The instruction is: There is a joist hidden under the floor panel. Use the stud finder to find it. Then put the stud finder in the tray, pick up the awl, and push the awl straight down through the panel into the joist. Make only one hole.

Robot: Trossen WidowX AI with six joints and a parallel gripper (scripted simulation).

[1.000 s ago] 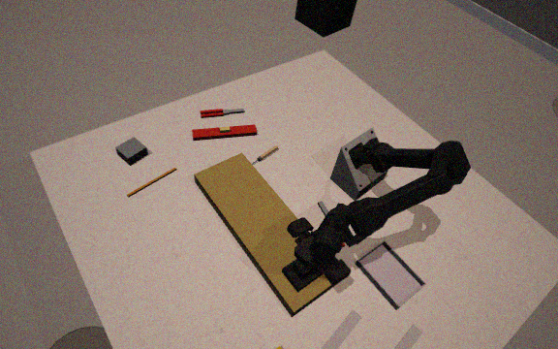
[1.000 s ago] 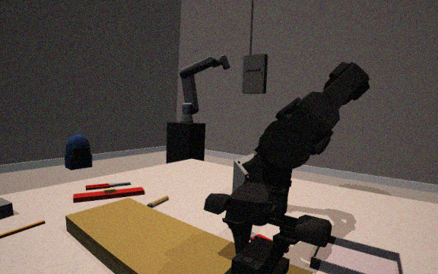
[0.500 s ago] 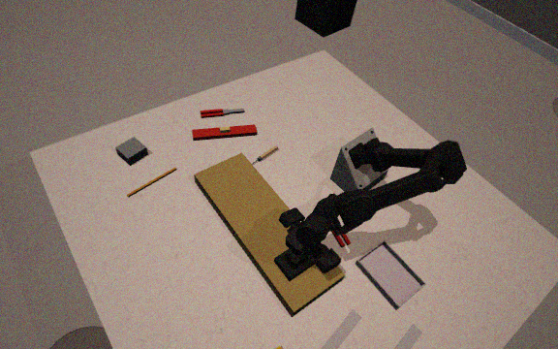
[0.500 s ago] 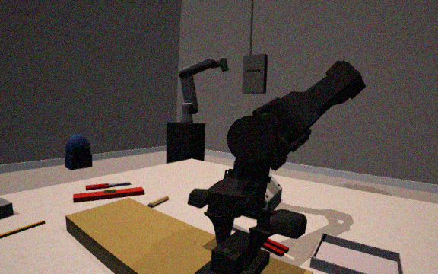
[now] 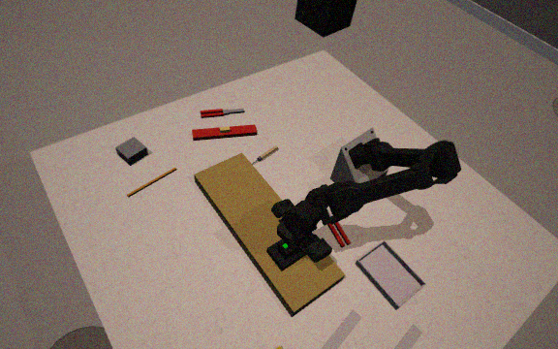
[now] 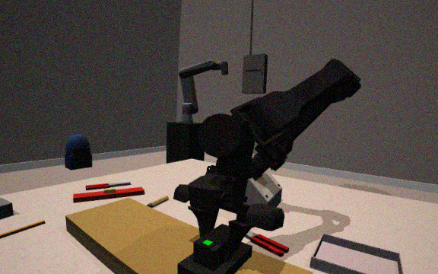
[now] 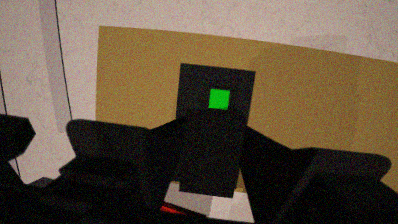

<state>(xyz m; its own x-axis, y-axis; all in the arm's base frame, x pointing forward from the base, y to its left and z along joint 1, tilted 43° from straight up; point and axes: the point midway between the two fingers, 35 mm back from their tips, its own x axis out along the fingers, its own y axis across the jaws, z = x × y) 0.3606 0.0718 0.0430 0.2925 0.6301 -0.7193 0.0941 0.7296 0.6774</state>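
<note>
Now: gripper tip 190 mm past the grey tray, 230 mm to the right of it and 50 mm above it. Round my gripper tip: stud finder (10 mm ahead, 20 mm above); pencil (160 mm ahead, 470 mm to the right, 60 mm below); awl (190 mm behind, 330 mm to the right, 60 mm below).
</note>
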